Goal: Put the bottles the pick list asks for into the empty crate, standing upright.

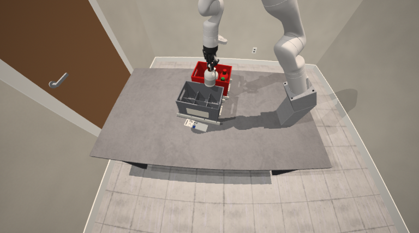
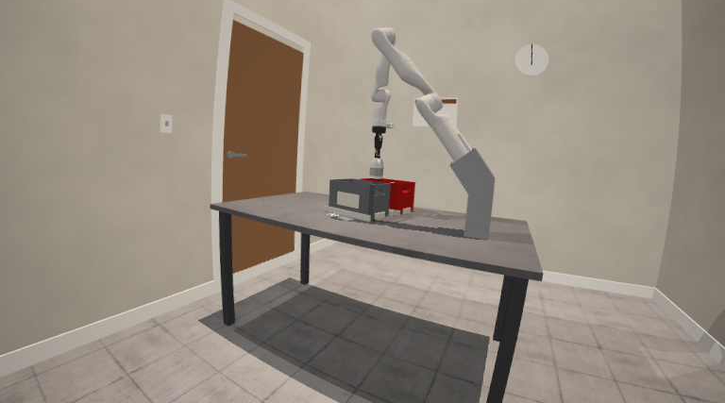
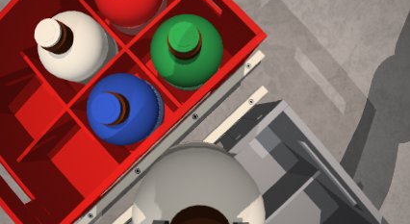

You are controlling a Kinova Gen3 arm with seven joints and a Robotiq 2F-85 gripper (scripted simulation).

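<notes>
Now: the grey crate 250 mm below my hand, 80 mm to the left of it and 60 mm ahead of it. The rest, counted from my hand: red crate: 250 mm below, 140 mm to the right, 10 mm behind; blue-label bottle: 250 mm below, 100 mm to the right; green-label bottle: 250 mm below, 90 mm behind, 80 mm to the right.
</notes>
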